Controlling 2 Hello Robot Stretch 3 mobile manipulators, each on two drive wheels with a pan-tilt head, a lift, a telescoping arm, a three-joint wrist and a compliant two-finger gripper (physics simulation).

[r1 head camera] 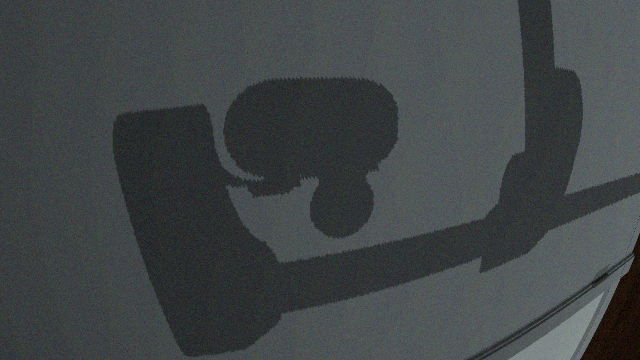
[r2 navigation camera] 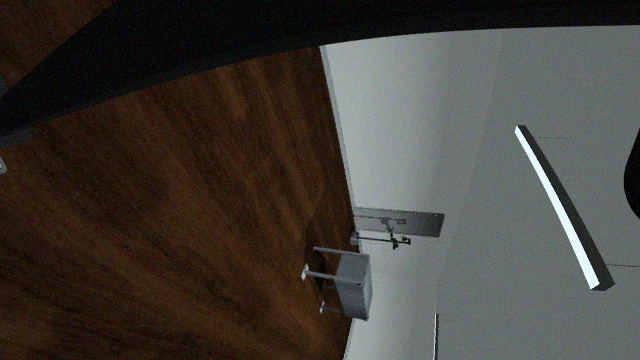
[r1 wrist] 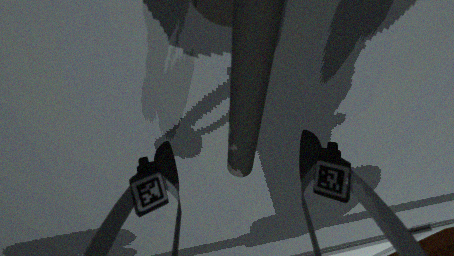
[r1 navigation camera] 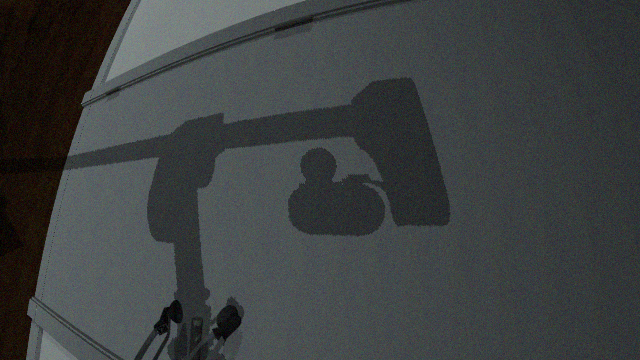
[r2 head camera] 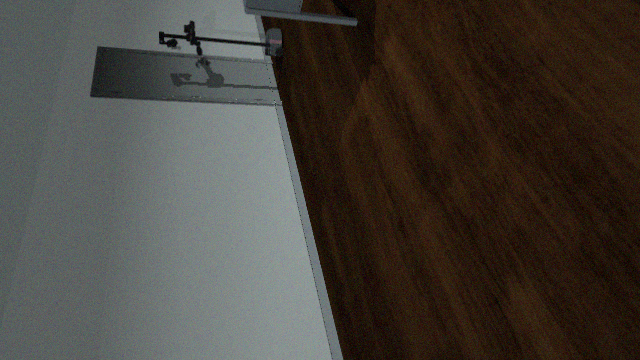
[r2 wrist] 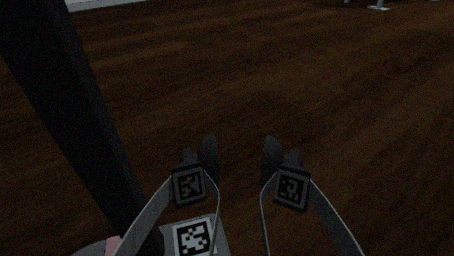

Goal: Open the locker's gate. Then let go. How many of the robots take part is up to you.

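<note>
The locker's gate (r1 head camera: 440, 150) (r1 navigation camera: 280, 280) (r1 wrist: 75, 100) is a flat grey panel filling most of r1's views, with shadows across it. It looks flush with the frame along the seam. A dark round bar handle (r1 wrist: 250, 90) stands out from it in the r1 wrist view. The r1 gripper (r1 wrist: 238, 157) (r1 navigation camera: 201, 316) is open, its fingertips on either side of the handle's end and apart from it. The locker (r2 head camera: 135, 80) (r2 navigation camera: 427, 225) shows small and far off in r2's head and navigation views. The r2 gripper (r2 wrist: 240, 156) is open over brown floor, away from the locker.
Robot r1 (r2 head camera: 230, 41) (r2 navigation camera: 375, 239) stands in front of the locker. A grey table (r2 navigation camera: 352, 285) (r2 head camera: 275, 6) with thin legs is near it. White wall (r2 head camera: 200, 200) (r2 navigation camera: 400, 100) borders the wooden floor (r2 head camera: 475, 200) (r2 navigation camera: 200, 200). Robot r2's dark mast (r2 wrist: 70, 110) crosses its wrist view at the left.
</note>
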